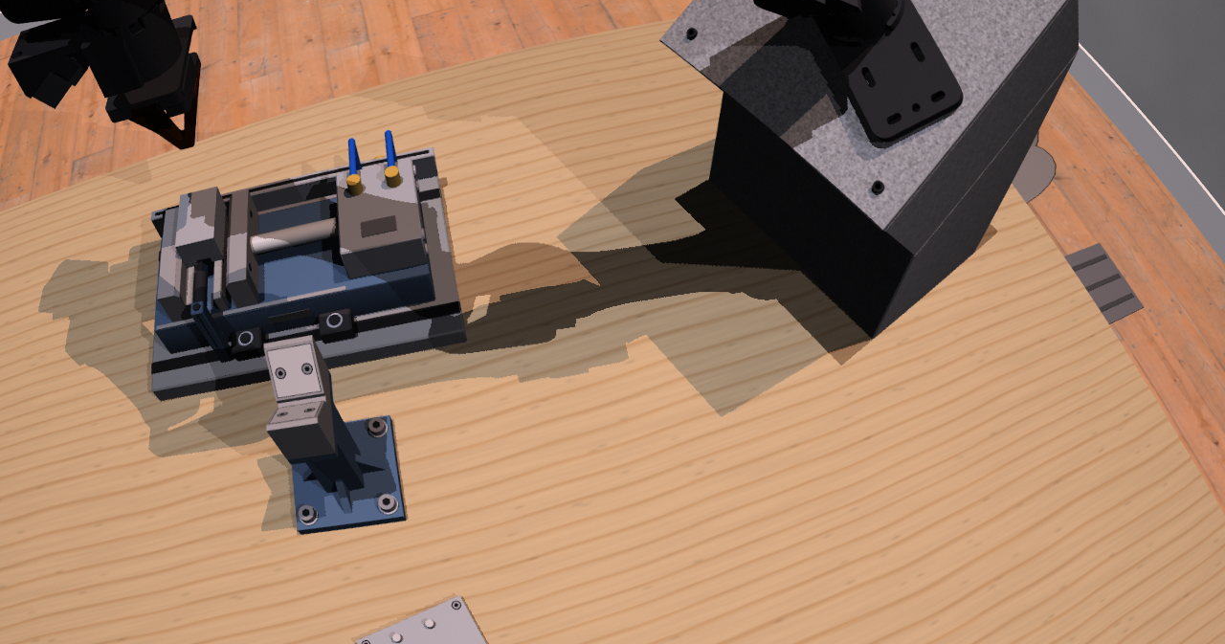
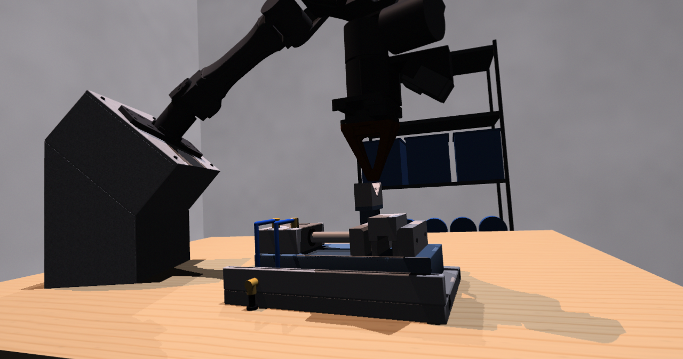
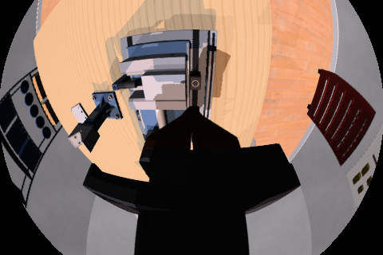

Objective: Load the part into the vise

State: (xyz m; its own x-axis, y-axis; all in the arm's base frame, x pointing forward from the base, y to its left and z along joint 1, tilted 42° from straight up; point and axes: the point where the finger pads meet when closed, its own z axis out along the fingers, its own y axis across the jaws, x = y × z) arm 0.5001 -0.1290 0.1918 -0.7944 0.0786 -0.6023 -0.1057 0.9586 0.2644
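Now: the grey part 80 mm below my hand and 40 mm to the left of it. The rest, counted from my hand: moving jaw: 90 mm below, 60 mm to the left, 40 mm behind; work stop rod: 110 mm to the left, 80 mm below, 10 mm behind; fixed jaw: 90 mm below, 60 mm to the left, 30 mm ahead.
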